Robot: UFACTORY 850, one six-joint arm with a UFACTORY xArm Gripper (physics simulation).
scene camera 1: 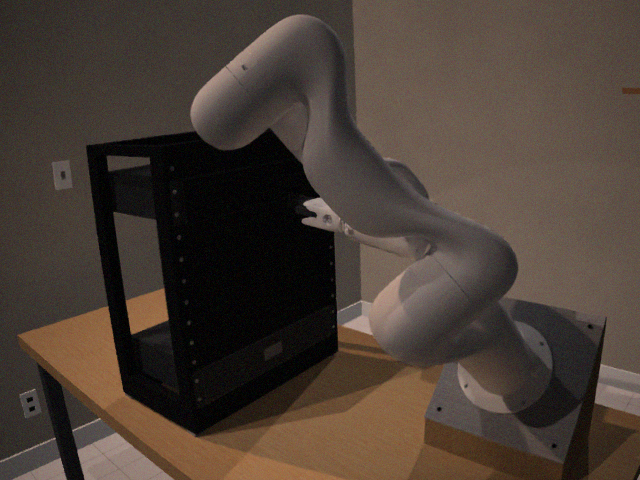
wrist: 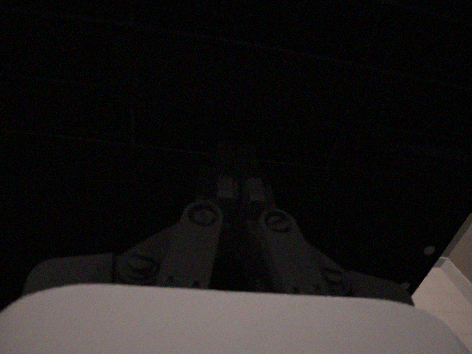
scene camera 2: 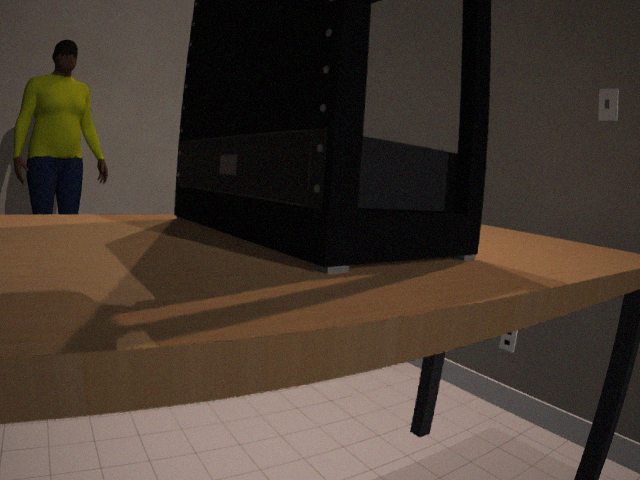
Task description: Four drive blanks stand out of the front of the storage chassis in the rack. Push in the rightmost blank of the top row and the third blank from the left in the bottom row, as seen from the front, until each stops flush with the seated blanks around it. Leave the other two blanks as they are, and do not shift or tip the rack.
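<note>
The black rack (scene camera 1: pixel 183 289) (scene camera 2: pixel 343 155) stands upright on the table. Its front is very dark, and the storage chassis and the single drive blanks cannot be told apart in the scene views. In the wrist view faint seams cross the dark front, but which blanks stand out cannot be told. My gripper (scene camera 1: pixel 299 205) (wrist: pixel 230 168) is shut and empty. Its fingertips are at or close to the upper right part of the rack's front in scene camera 1; whether they touch it is too dark to tell. The gripper does not show in scene camera 2.
The wooden table (scene camera 1: pixel 330 413) (scene camera 2: pixel 232 330) bears the rack and the arm's mounting block (scene camera 1: pixel 537 428). A lower panel with a pale label (scene camera 1: pixel 272 350) (scene camera 2: pixel 227 164) is in the rack's front. The arm (scene camera 1: pixel 356 175) arches in front of the rack. A person (scene camera 2: pixel 59 118) stands beyond the table.
</note>
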